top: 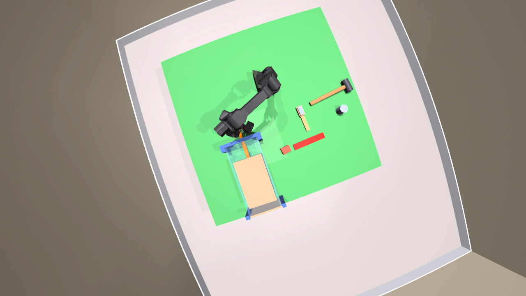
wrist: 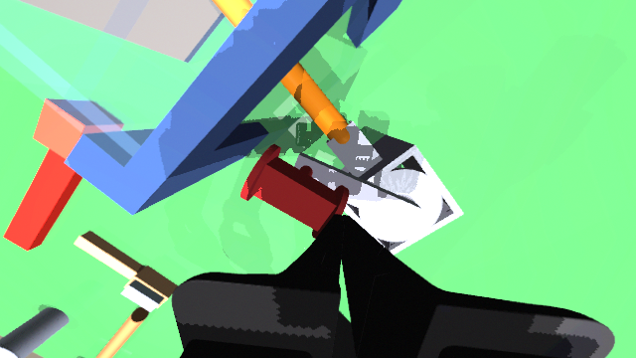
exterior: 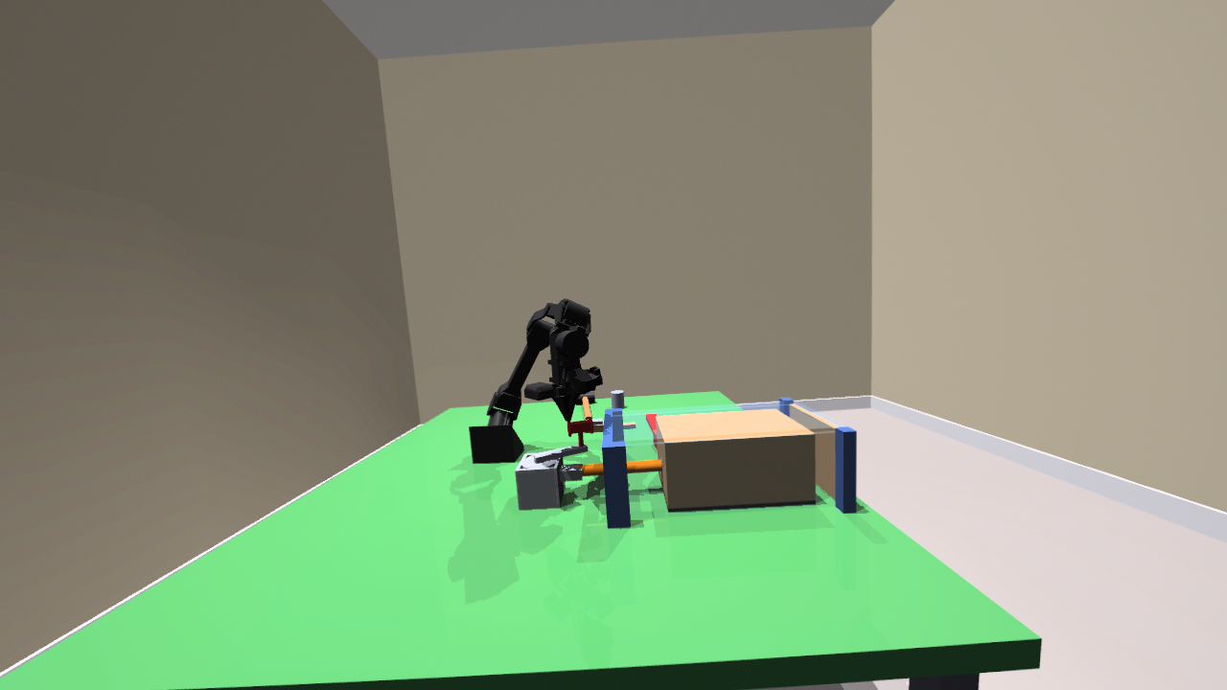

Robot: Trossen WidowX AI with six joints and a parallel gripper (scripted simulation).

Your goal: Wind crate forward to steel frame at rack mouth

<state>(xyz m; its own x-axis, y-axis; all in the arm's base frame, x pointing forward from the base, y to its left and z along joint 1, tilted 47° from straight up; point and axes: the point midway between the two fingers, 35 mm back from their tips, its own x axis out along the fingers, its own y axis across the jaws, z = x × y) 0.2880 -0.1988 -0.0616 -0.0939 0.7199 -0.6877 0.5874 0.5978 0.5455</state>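
My gripper tip is now 20 mm short of the red knob, 20 mm to the right of it and 40 mm above it. From my gripper tip the other things lie so: blue steel frame: 100 mm ahead, 10 mm to the right, 60 mm below; then winch: 80 mm behind, 50 mm to the right, 140 mm below; then winch handle: 10 mm behind, 60 mm below.
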